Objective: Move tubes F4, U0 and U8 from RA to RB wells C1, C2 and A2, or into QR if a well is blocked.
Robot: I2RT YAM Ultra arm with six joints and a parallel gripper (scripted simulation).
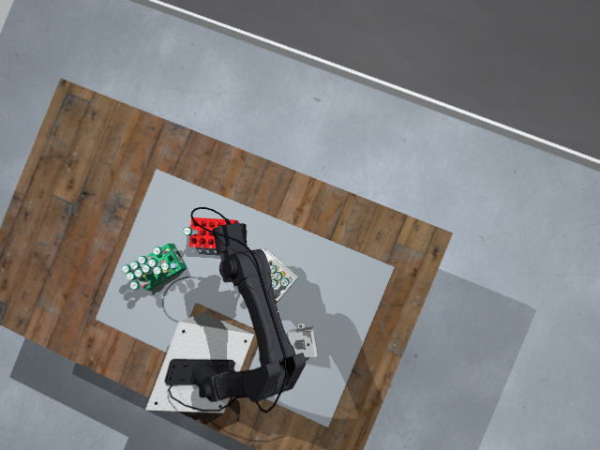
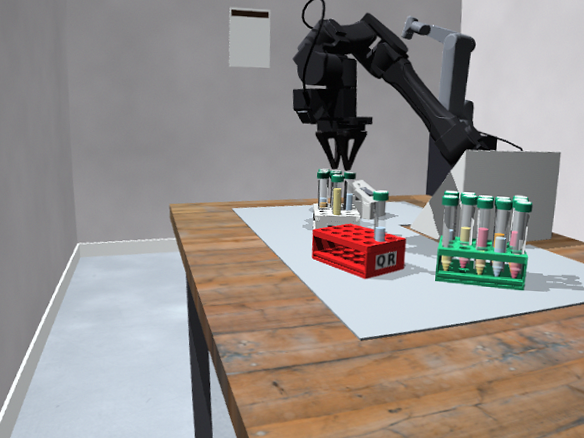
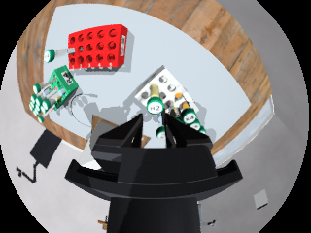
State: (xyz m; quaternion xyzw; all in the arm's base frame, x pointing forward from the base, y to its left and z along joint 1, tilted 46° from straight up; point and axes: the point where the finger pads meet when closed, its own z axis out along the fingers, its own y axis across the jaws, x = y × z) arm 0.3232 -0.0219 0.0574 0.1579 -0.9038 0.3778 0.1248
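Now: hand 80 mm above the tube with yellow filling and 10 mm short of it. Round my hand: red rack QR (160 mm to the left, 120 mm below, 50 mm ahead); then tube (200 mm to the left, 80 mm below, 40 mm ahead); then white rack RB (120 mm below, 40 mm to the right, 20 mm behind).
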